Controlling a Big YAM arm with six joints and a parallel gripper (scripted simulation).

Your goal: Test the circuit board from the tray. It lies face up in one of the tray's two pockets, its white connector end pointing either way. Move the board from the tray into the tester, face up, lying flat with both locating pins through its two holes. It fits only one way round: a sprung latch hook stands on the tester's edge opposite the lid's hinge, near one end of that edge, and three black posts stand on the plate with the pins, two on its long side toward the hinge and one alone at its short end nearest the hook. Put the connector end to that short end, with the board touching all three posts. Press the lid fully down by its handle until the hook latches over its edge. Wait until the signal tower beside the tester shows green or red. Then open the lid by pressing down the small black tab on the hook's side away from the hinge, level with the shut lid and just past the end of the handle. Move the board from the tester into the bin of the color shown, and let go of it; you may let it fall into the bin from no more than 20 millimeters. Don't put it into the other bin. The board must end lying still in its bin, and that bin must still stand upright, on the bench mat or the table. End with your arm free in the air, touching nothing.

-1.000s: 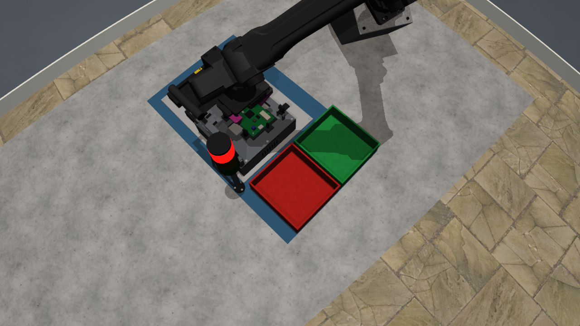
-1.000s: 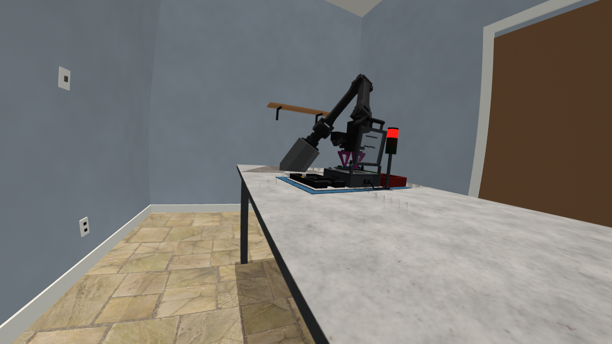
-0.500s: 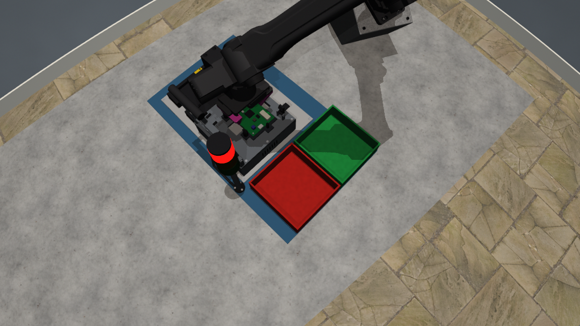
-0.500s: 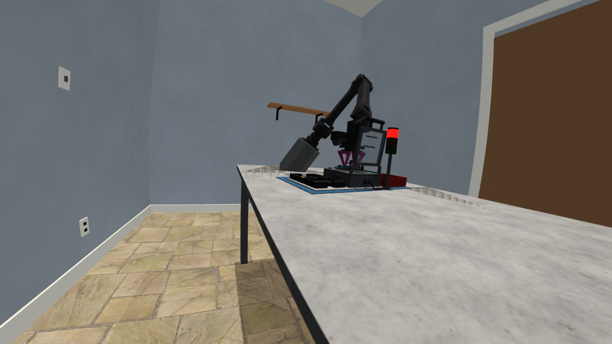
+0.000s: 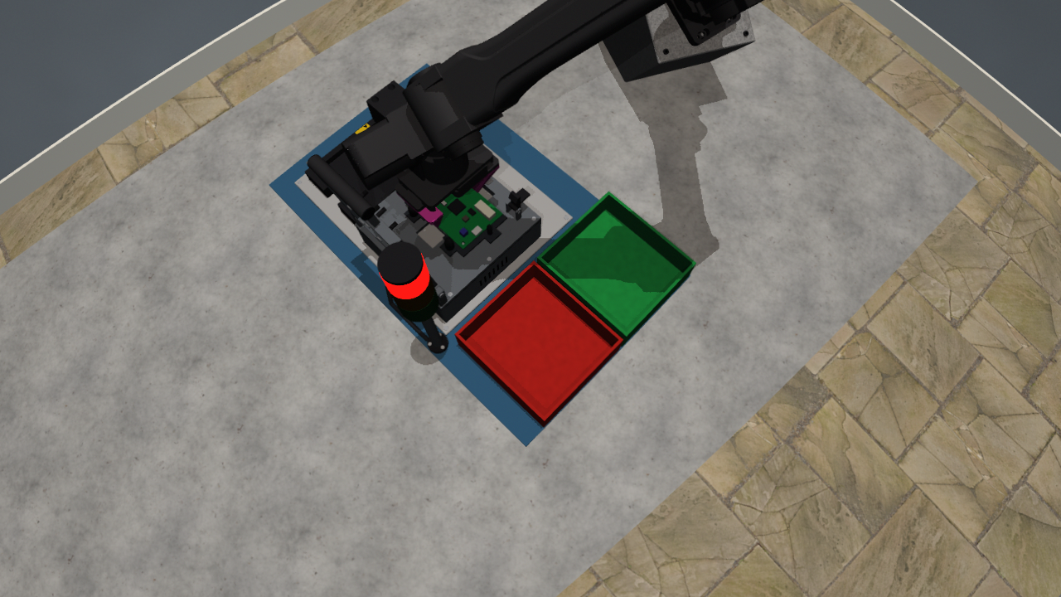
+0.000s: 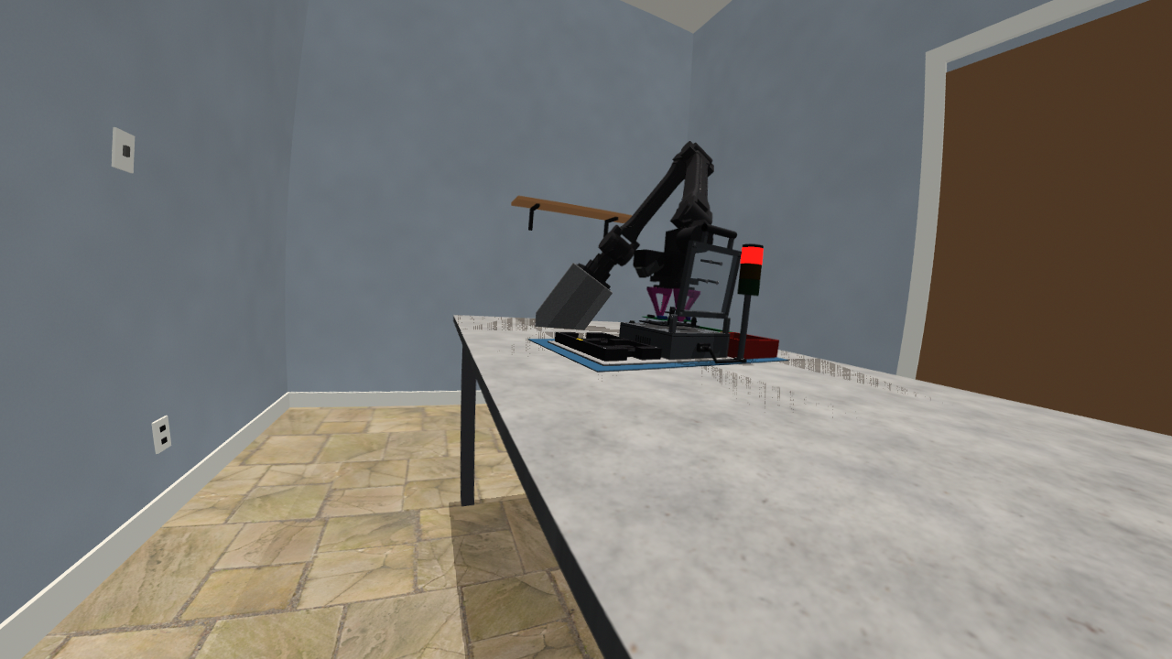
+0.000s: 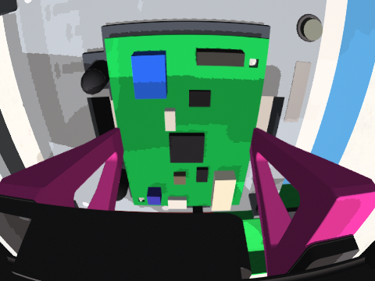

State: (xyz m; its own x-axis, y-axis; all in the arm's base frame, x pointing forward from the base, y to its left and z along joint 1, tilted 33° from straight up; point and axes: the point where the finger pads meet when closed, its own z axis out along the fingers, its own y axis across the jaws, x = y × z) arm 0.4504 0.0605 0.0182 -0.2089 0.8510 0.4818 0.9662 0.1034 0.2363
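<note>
Right now my hand is right at the green circuit board. The rest, counted from my hand: clear lid (110 mm ahead, 20 mm to the left, 100 mm above); then tester plate (10 mm to the left, 10 mm below); then latch hook (70 mm behind, 40 mm to the left).
</note>
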